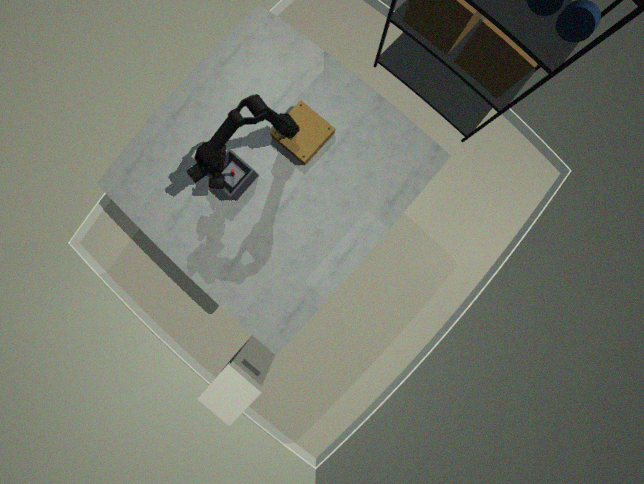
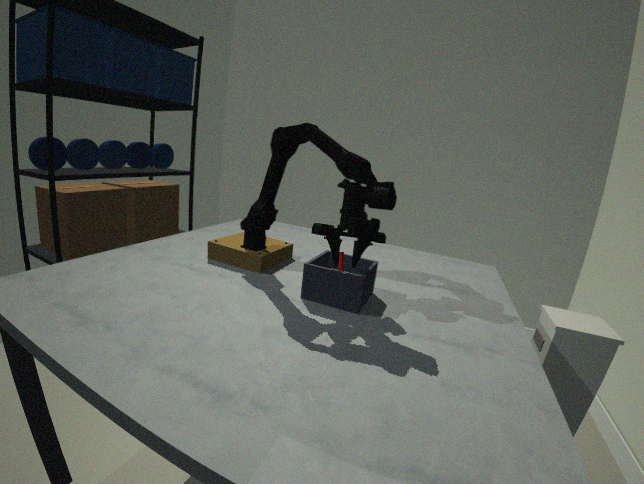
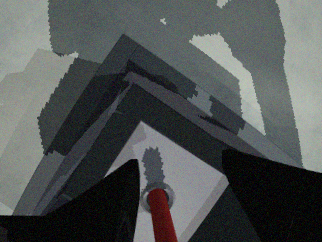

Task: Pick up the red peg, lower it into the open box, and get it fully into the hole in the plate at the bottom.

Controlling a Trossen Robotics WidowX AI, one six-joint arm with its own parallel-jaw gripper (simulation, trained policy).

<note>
The pictures show: the gripper and a dark box.
The gripper is seen too in image 3.
</note>
